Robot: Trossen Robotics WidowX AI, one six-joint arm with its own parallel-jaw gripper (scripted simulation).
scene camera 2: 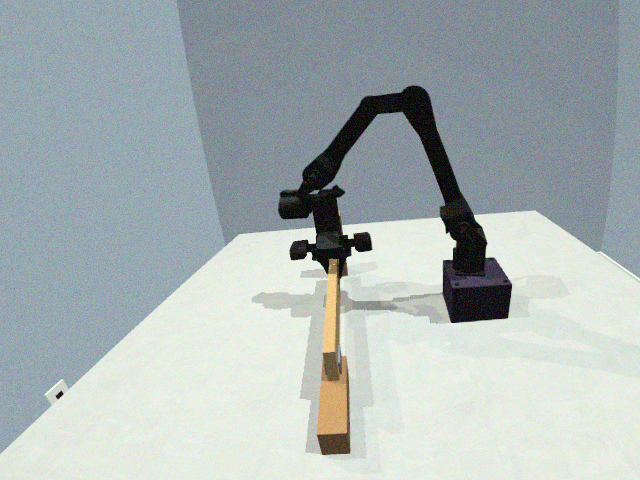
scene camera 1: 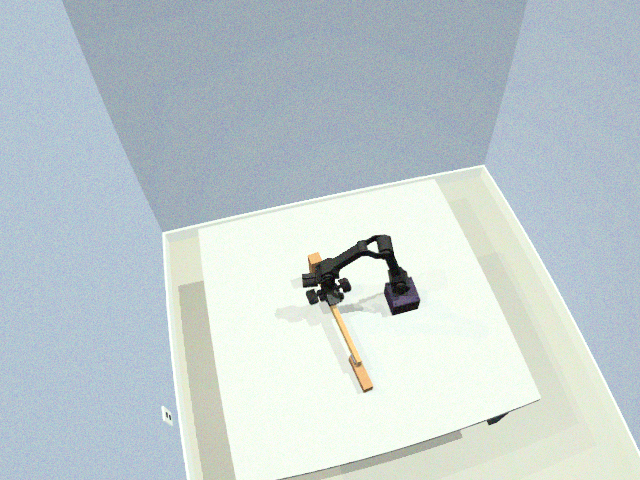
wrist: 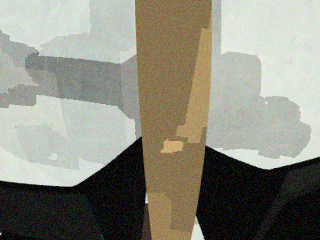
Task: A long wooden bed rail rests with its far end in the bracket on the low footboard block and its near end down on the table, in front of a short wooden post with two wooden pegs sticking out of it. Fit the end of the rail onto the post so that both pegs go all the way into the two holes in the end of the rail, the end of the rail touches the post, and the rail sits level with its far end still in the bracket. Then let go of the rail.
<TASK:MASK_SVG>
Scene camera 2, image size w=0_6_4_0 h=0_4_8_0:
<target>my gripper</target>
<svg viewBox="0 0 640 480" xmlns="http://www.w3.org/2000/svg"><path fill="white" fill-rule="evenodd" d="M371 235L368 232L354 233L354 238L348 239L348 235L342 235L339 215L328 220L314 219L316 243L309 244L308 240L294 241L289 250L290 259L301 260L307 256L308 252L311 252L312 260L318 261L328 275L328 259L339 258L339 278L341 279L347 257L352 256L351 247L355 247L355 250L358 252L373 250Z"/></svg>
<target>wooden bed rail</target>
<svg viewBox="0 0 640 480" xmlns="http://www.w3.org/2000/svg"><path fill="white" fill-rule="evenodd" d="M339 258L329 259L322 352L328 382L340 381L338 366L338 345L340 345L341 329Z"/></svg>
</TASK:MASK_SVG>
